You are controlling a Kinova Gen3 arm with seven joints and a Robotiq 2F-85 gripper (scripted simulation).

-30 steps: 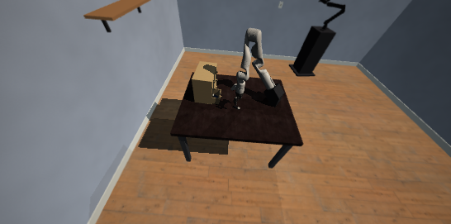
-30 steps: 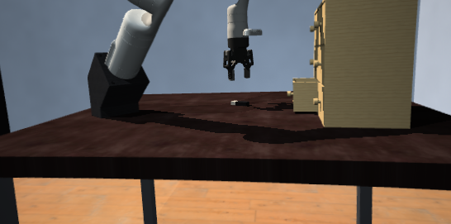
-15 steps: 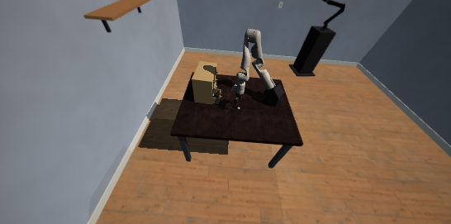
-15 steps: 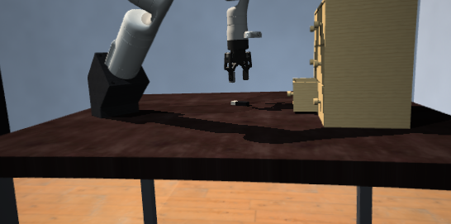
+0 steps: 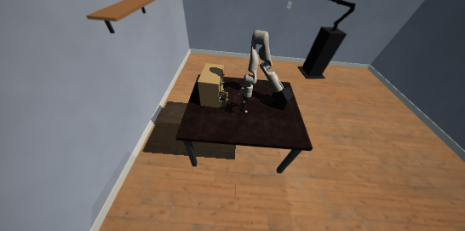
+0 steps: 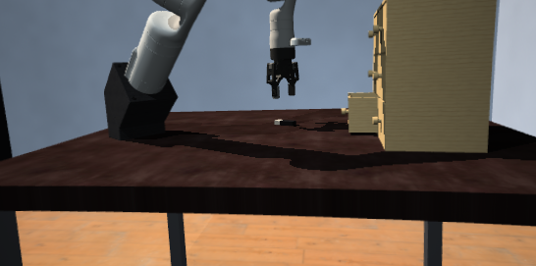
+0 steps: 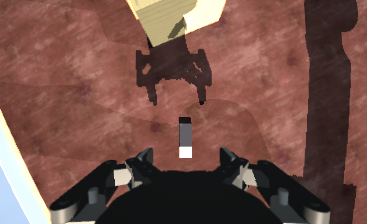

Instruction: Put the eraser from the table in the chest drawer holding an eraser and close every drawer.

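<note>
Now: the white eraser 8 cm below my hand. Round my hand: blue eraser: 22 cm ahead, 17 cm to the right, 8 cm below.
</note>
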